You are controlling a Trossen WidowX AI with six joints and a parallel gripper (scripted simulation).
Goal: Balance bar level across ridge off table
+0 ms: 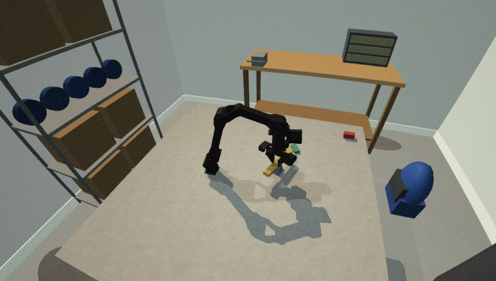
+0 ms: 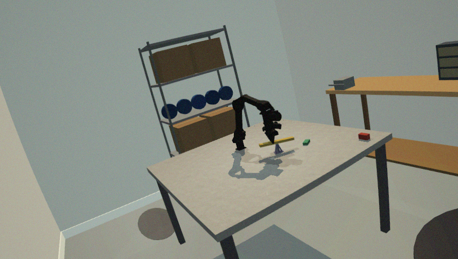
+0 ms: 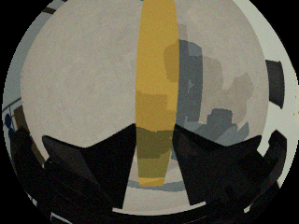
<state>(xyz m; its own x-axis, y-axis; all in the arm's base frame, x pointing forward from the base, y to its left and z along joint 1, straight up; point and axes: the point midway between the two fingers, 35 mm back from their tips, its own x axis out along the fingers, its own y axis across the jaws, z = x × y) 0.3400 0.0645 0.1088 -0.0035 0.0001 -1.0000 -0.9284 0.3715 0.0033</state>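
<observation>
Now: gripper tip 1 cm short of the yellow bar and 3 cm to the right of it. Also, from my gripper tip: green block 8 cm ahead, 22 cm to the left, 7 cm below; red block 40 cm ahead, 44 cm to the left, 6 cm below.
</observation>
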